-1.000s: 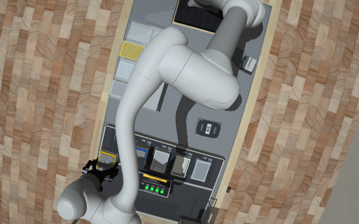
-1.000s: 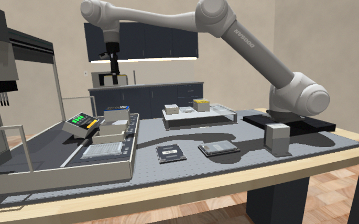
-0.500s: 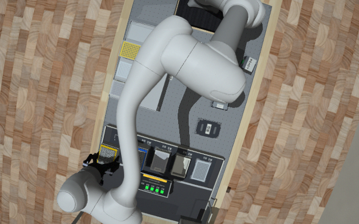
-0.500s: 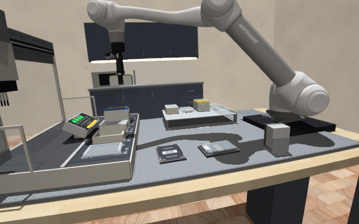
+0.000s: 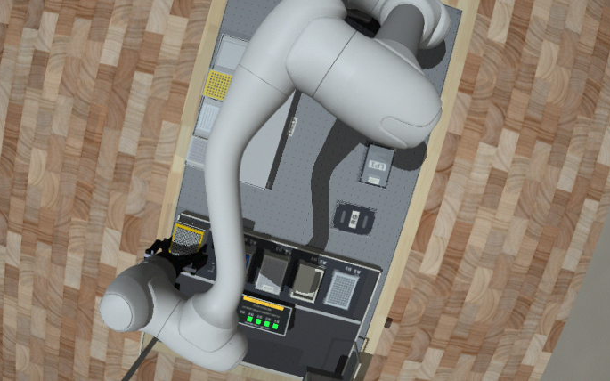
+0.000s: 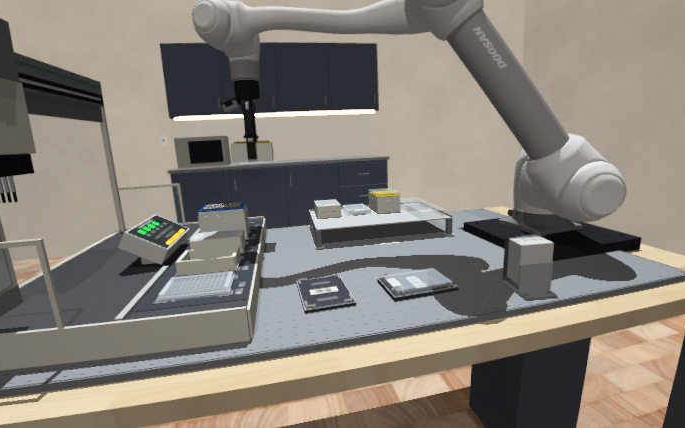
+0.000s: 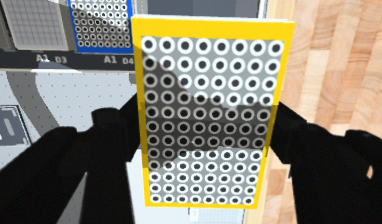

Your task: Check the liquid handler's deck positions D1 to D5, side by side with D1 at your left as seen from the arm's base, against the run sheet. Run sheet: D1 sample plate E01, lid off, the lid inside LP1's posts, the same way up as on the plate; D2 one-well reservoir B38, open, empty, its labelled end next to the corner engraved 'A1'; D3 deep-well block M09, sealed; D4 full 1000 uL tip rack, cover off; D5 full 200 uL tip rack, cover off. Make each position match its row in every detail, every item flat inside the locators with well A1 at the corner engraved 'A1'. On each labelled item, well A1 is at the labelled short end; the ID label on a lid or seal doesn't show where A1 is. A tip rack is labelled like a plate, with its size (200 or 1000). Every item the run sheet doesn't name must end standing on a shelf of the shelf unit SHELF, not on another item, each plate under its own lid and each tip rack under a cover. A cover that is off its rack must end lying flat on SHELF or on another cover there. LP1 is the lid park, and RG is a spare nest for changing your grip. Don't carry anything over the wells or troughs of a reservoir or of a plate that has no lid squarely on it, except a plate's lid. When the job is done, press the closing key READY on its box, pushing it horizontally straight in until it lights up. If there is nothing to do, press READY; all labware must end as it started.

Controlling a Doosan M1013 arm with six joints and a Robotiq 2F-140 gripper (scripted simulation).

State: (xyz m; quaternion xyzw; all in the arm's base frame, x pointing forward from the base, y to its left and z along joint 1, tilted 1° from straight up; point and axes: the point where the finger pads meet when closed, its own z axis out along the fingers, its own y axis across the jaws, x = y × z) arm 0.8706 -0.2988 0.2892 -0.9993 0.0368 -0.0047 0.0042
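My hand is 180 mm above the blue-framed tip rack, 120 mm to the right of it and 90 mm short of it. The rest, counted from my hand: cream reservoir 370 mm to the left, 240 mm below, 120 mm ahead; then yellow-framed tip rack 10 mm behind, 10 mm above; then shelf unit 400 mm behind, 250 mm below, 40 mm to the left.
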